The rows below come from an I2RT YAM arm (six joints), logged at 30 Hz.
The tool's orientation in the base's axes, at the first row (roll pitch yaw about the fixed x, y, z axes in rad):
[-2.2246, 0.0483, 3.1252]
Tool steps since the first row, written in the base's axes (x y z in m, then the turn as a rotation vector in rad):
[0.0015, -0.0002, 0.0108, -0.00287, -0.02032, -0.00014]
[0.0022, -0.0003, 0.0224, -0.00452, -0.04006, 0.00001]
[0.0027, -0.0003, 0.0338, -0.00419, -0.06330, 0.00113]
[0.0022, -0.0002, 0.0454, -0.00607, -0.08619, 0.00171]
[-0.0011, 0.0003, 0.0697, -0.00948, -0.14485, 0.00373]
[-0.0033, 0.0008, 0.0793, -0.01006, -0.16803, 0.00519]
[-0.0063, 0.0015, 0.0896, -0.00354, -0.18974, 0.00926]
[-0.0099, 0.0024, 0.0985, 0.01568, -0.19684, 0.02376]
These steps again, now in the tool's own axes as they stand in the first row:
[-0.0020, -0.0086, -0.0064, 0.00254, -0.01237, 0.01618]
[-0.0033, -0.0178, -0.0133, 0.00386, -0.02456, 0.03173]
[-0.0043, -0.0269, -0.0203, 0.00309, -0.03955, 0.04951]
[-0.0044, -0.0360, -0.0274, 0.00457, -0.05401, 0.06731]
[-0.0023, -0.0551, -0.0426, 0.00692, -0.09141, 0.11261]
[-0.0005, -0.0625, -0.0489, 0.00705, -0.10668, 0.13012]
[0.0020, -0.0704, -0.0557, -0.00002, -0.12278, 0.14500]
[0.0052, -0.0771, -0.0619, -0.02003, -0.13766, 0.14214]

